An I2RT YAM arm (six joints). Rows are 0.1 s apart.
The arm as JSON. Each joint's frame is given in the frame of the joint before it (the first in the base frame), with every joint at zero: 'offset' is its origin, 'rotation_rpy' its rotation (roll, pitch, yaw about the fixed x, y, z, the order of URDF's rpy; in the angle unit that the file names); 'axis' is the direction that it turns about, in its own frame. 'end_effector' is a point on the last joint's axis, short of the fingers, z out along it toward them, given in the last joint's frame.
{
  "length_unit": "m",
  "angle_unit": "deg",
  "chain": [
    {
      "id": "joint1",
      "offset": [
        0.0,
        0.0,
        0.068
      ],
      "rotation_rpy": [
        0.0,
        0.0,
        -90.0
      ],
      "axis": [
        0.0,
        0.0,
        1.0
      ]
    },
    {
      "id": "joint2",
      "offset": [
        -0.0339,
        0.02,
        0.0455
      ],
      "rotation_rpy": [
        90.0,
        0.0,
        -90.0
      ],
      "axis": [
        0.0,
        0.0,
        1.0
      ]
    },
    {
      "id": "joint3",
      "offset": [
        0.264,
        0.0,
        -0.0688
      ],
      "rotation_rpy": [
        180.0,
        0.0,
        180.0
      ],
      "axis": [
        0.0,
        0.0,
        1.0
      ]
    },
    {
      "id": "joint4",
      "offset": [
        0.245,
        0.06,
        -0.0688
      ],
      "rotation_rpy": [
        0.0,
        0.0,
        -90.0
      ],
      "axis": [
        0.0,
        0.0,
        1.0
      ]
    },
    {
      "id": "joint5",
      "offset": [
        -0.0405,
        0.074,
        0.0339
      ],
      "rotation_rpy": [
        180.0,
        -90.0,
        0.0
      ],
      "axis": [
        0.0,
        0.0,
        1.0
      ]
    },
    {
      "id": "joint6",
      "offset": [
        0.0,
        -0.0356,
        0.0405
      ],
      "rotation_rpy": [
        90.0,
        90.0,
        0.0
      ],
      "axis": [
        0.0,
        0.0,
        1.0
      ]
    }
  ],
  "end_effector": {
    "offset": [
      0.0,
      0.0,
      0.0
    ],
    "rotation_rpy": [
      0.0,
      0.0,
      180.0
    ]
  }
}
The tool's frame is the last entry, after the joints.
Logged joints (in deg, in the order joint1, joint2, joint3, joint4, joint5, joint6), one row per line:
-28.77 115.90 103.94 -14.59 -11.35 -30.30
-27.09 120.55 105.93 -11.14 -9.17 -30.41
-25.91 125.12 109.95 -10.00 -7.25 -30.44
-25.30 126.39 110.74 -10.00 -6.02 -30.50
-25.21 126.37 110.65 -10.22 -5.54 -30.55
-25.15 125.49 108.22 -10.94 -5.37 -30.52
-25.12 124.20 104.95 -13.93 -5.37 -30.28
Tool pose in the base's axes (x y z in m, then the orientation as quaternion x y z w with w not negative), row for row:
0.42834 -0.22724 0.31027 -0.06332 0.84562 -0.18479 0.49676
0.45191 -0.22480 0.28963 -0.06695 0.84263 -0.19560 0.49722
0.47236 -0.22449 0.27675 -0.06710 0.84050 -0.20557 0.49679
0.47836 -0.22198 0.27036 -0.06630 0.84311 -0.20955 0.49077
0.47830 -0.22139 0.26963 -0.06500 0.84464 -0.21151 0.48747
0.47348 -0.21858 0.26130 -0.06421 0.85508 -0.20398 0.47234
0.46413 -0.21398 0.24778 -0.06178 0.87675 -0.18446 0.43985
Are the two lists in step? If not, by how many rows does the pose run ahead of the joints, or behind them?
They are in step.
